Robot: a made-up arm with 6 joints.
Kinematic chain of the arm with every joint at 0, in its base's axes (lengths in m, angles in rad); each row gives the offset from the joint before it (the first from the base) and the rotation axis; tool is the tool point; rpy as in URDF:
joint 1: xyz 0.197 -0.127 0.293 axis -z
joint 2: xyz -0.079 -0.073 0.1 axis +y
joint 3: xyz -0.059 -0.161 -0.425 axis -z
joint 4: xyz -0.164 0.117 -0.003 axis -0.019 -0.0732 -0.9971
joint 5: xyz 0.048 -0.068 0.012 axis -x
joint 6: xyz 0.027 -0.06 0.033 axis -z
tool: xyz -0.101 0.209 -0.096 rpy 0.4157 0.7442 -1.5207
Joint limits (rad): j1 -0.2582..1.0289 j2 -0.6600..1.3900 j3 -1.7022..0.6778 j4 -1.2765..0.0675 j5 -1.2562..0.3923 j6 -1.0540..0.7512
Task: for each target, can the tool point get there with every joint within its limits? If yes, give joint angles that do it. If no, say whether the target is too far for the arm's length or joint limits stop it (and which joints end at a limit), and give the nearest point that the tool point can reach.
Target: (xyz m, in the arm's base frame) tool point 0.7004 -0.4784 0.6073
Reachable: no: joint limits stop it (at a limit: joint 1, joint 2, joint 3, joint 5, joint 6) | nearest point 0.5392 -0.4811 0.0658 | short by 0.565 m
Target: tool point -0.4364 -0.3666 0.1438
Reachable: yes | joints 0.3849 0.7097 -1.1068 -0.8303 -0.6961 -0.8811
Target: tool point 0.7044 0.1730 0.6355
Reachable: no: joint limits stop it (at a limit: joint 1, joint 2, joint 3, joint 6) | nearest point 0.3635 -0.0791 0.1519 | short by 0.643 m
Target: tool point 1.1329 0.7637 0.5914
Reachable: no: too far | nearest point 0.0572 0.3413 0.4226 | short by 1.168 m
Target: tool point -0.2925 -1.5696 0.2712
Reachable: no: too far | nearest point -0.2119 -0.8197 0.3142 | short by 0.755 m
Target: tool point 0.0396 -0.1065 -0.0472
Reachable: yes | joints 0.3506 -0.3790 -0.2303 -0.1262 -0.5475 0.3581
